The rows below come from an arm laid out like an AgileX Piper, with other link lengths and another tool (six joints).
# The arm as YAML. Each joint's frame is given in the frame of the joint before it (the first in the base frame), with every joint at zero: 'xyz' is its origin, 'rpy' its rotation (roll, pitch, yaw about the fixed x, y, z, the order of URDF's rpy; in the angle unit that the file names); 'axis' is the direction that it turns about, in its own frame. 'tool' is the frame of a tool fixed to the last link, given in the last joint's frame.
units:
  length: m
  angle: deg
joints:
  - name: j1
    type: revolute
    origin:
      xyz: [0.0, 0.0, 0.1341]
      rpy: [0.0, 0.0, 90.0]
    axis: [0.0, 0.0, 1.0]
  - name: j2
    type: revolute
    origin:
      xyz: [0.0, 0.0, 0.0]
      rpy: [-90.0, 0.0, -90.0]
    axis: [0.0, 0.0, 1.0]
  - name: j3
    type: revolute
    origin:
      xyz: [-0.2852, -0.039, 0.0]
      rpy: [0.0, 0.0, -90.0]
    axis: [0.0, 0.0, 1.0]
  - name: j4
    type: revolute
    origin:
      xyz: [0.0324, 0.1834, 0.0]
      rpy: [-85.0, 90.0, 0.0]
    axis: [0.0, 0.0, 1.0]
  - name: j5
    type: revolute
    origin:
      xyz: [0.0, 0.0, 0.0]
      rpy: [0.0, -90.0, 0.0]
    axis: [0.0, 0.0, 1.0]
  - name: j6
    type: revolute
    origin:
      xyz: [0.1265, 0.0, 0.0]
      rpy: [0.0, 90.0, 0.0]
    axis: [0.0, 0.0, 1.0]
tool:
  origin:
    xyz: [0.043, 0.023, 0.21]
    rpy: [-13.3, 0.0, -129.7]
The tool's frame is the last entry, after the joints.
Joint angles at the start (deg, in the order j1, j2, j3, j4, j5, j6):
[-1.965 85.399 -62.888 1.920 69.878 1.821]
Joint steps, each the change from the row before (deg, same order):
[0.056 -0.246 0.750 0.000 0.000 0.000]
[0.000 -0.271 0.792 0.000 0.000 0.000]
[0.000 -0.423 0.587 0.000 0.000 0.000]
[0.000 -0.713 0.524 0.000 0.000 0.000]
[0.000 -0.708 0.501 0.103 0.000 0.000]
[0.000 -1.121 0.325 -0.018 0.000 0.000]
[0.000 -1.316 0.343 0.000 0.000 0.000]
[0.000 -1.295 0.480 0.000 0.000 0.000]
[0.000 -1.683 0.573 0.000 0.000 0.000]
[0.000 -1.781 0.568 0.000 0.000 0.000]
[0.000 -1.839 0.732 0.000 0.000 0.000]
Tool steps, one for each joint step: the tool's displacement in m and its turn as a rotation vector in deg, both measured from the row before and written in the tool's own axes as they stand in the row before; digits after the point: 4 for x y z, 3 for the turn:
[-0.0036 -0.0031 0.0005 0.308 -0.381 -0.131]
[-0.0039 -0.0031 0.0006 0.315 -0.407 -0.079]
[-0.0026 -0.0020 -0.0002 0.099 -0.128 -0.025]
[-0.0018 -0.0012 -0.0010 -0.114 0.148 0.029]
[-0.0014 -0.0016 -0.0011 -0.049 0.212 0.080]
[-0.0002 0.0004 -0.0024 -0.494 0.614 0.112]
[0.0000 0.0005 -0.0028 -0.588 0.761 0.147]
[-0.0008 -0.0001 -0.0025 -0.492 0.638 0.123]
[-0.0007 0.0001 -0.0032 -0.671 0.868 0.168]
[-0.0006 0.0002 -0.0034 -0.733 0.949 0.183]
[-0.0014 -0.0005 -0.0032 -0.669 0.866 0.167]

